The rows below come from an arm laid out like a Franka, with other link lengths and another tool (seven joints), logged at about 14 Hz.
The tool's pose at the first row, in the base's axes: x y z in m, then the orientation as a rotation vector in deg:
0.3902 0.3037 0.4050 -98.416 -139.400 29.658
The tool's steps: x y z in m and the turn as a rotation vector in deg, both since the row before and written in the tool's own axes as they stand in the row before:
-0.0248 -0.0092 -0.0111 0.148 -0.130 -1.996
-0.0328 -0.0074 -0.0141 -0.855 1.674 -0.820
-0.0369 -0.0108 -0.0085 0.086 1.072 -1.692
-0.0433 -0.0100 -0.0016 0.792 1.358 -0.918
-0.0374 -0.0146 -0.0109 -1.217 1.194 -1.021
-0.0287 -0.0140 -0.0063 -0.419 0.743 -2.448
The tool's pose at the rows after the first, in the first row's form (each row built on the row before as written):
0.3939 0.2802 0.4210 -95.765 -140.829 29.716
0.4040 0.2505 0.4396 -94.746 -140.797 27.039
0.4112 0.2143 0.4533 -92.326 -141.167 25.913
0.4206 0.1713 0.4594 -90.608 -140.326 25.459
0.4270 0.1332 0.4748 -89.560 -140.862 22.819
0.4291 0.1023 0.4847 -86.421 -142.190 21.276

